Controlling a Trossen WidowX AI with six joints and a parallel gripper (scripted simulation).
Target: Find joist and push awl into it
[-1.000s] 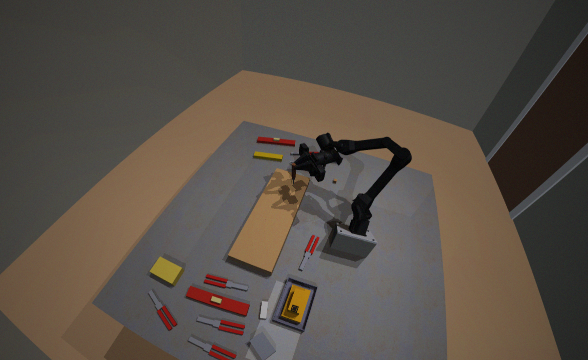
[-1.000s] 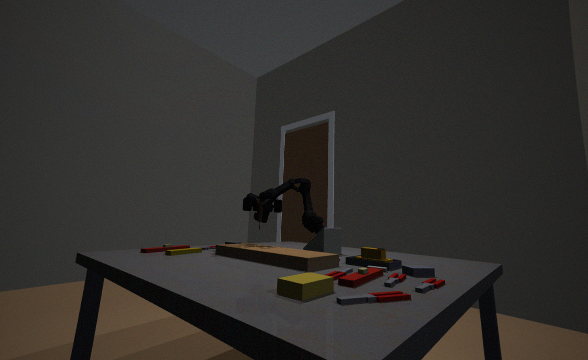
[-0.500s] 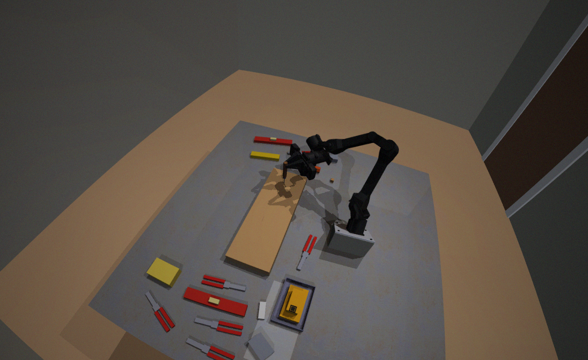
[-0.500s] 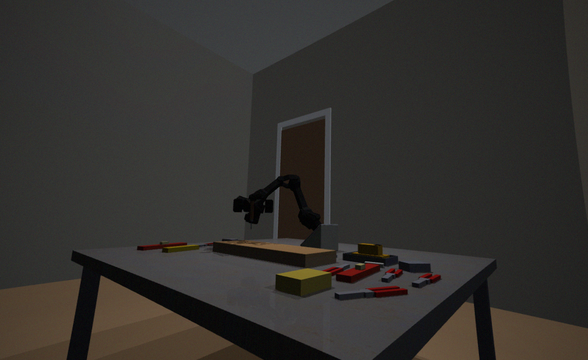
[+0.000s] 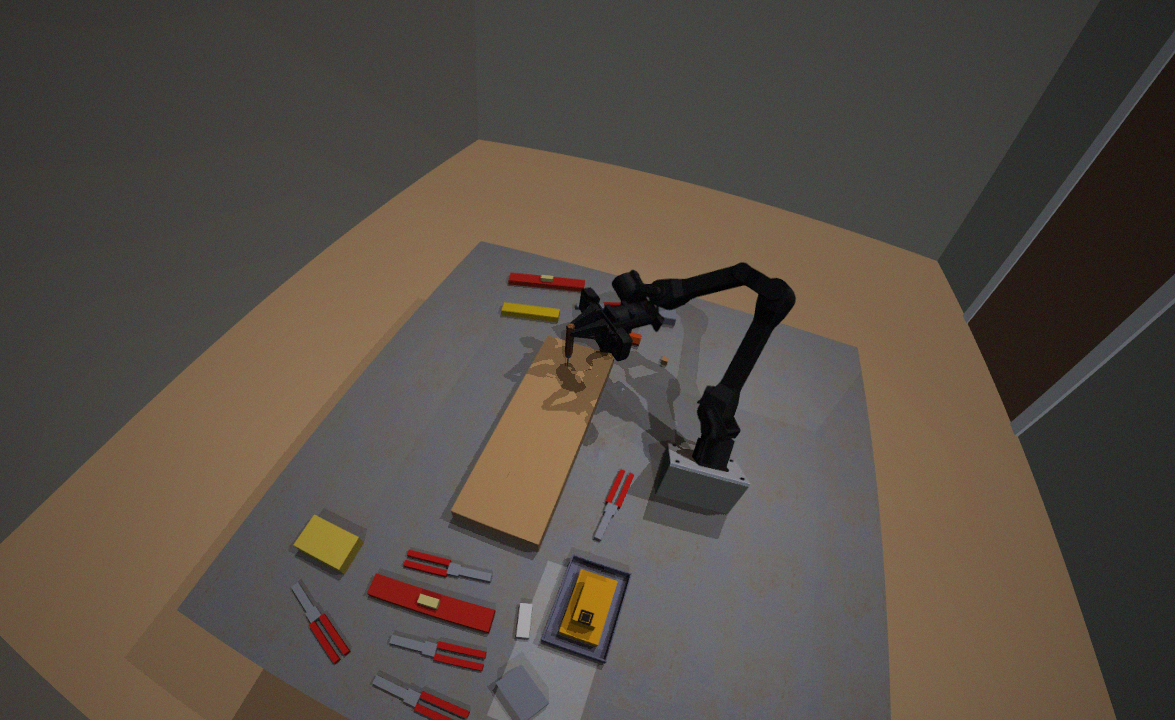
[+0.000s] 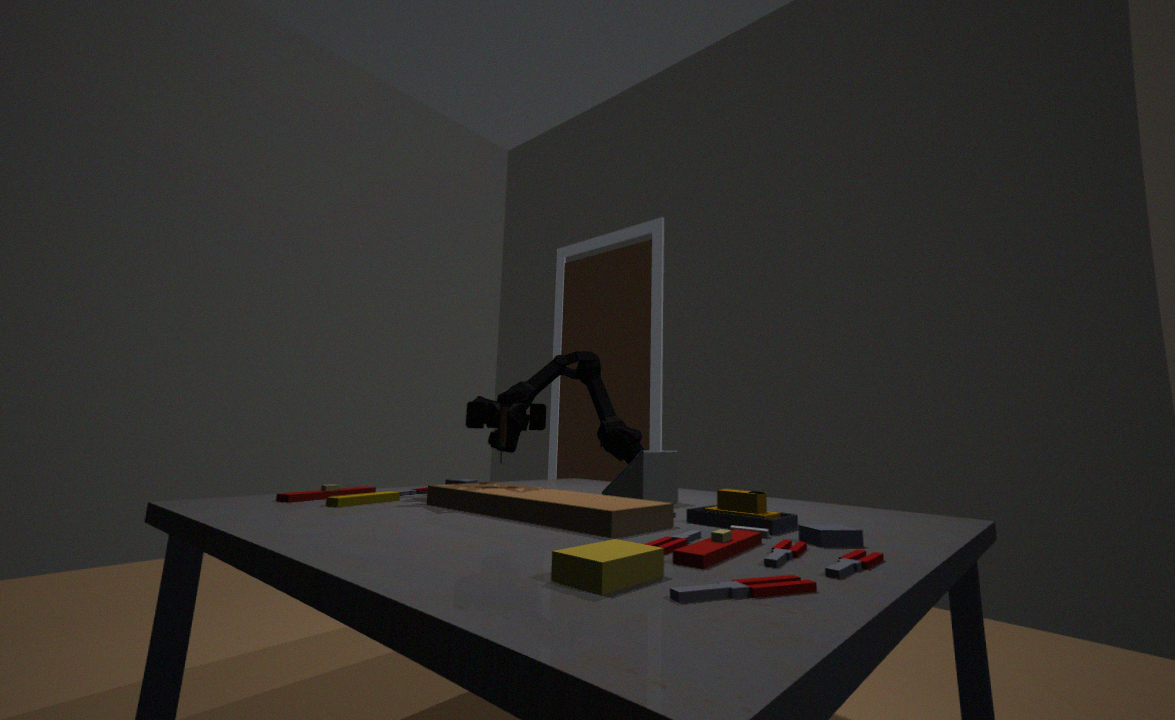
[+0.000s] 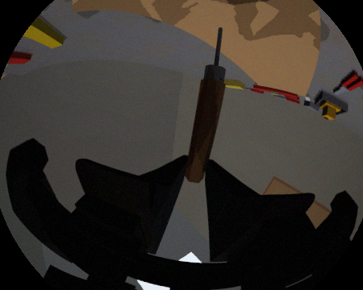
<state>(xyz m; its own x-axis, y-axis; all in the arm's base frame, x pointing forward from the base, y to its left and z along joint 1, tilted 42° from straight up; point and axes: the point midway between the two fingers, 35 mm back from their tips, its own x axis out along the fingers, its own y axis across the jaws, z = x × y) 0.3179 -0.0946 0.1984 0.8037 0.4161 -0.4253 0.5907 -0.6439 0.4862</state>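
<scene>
Right now my gripper tip is 6 cm above the awl. The rest, counted from my gripper tip: grey tray (49 cm to the left, 19 cm below, 14 cm behind); then yellow stud finder (50 cm to the left, 15 cm below, 14 cm behind); then yellow bar (26 cm to the right, 19 cm below, 15 cm ahead).
</scene>
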